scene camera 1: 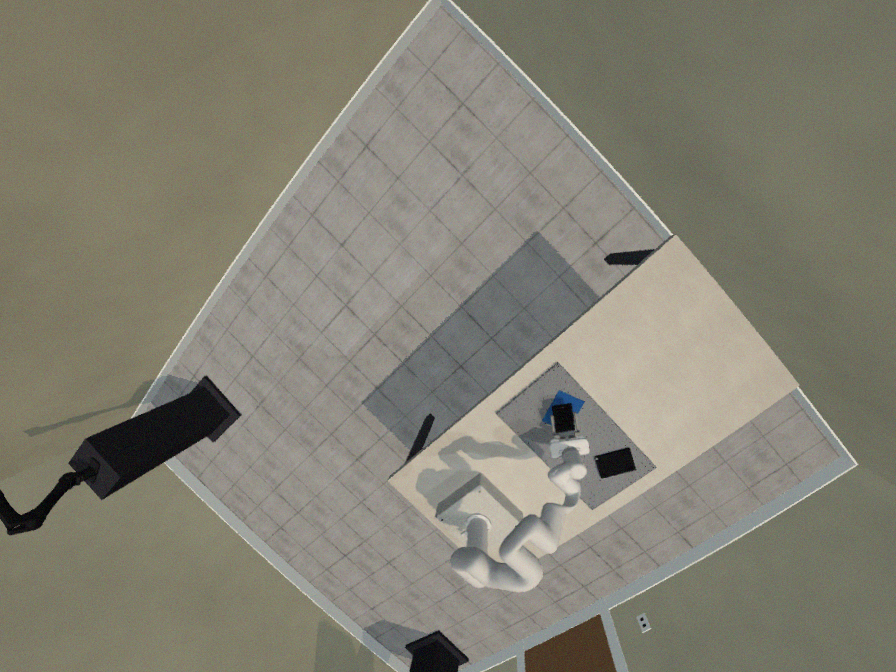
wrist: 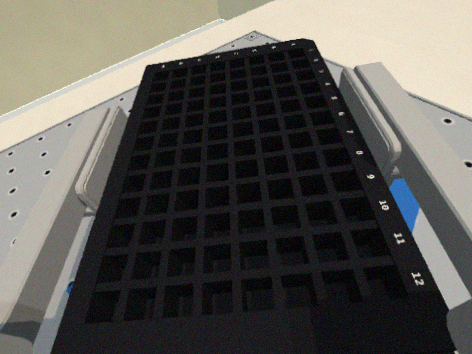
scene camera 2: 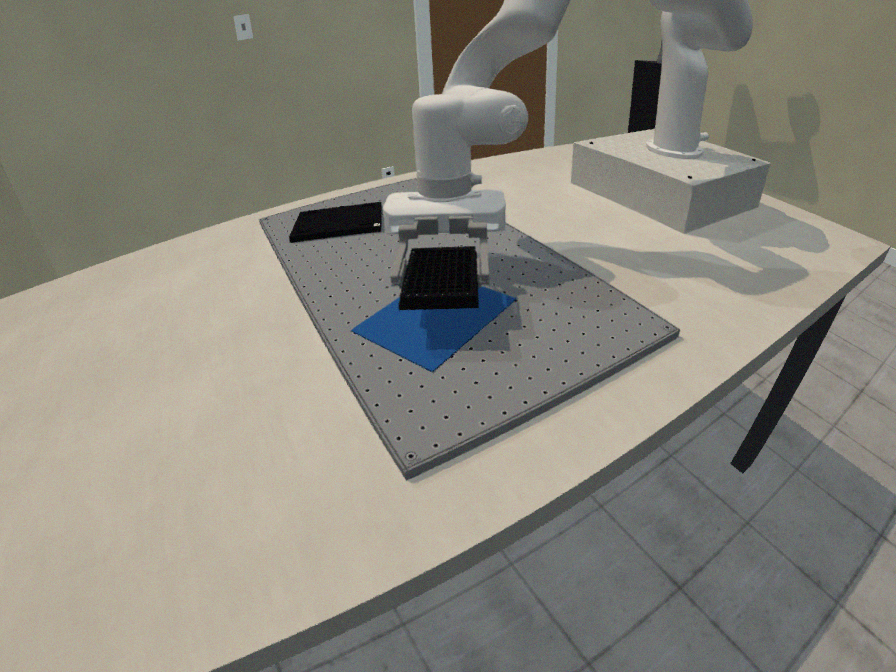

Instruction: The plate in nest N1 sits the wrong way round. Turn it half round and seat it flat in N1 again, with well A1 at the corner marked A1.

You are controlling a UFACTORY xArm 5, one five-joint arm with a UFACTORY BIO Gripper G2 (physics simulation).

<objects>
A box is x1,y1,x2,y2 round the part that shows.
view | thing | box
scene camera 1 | my gripper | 549,412,588,457
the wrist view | black well plate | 50,38,456,353
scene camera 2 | my gripper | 383,190,505,288
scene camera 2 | black well plate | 398,246,477,309
</objects>
